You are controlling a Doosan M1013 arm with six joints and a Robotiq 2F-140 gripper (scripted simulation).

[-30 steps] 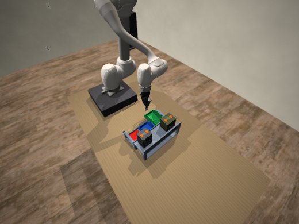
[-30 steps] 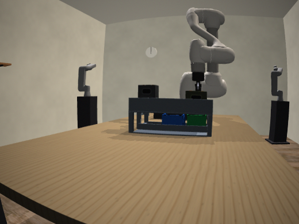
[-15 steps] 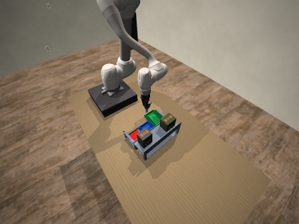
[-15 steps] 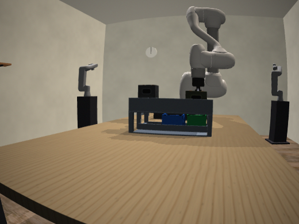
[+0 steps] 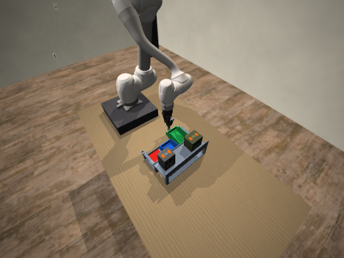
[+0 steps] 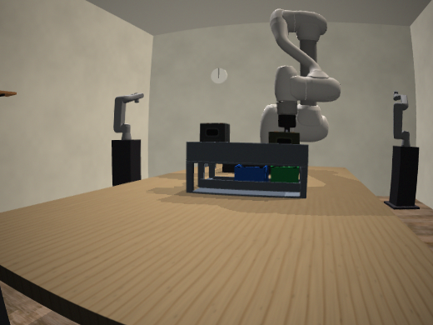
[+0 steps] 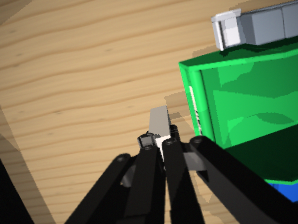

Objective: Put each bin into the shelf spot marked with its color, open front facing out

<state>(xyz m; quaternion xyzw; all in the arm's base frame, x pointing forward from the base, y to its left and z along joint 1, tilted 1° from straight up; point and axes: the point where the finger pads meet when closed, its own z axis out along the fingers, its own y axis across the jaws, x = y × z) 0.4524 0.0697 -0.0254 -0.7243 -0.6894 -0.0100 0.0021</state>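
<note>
Now: the green bin 12 cm ahead of my hand, 1 cm to the right of it and 1 cm below it. The rest, counted from my hand: blue bin: 17 cm ahead, 13 cm to the right, 2 cm below; then olive box: 27 cm ahead, 9 cm above, 1 cm to the right; then black box: 26 cm ahead, 24 cm to the right, 10 cm above.
</note>
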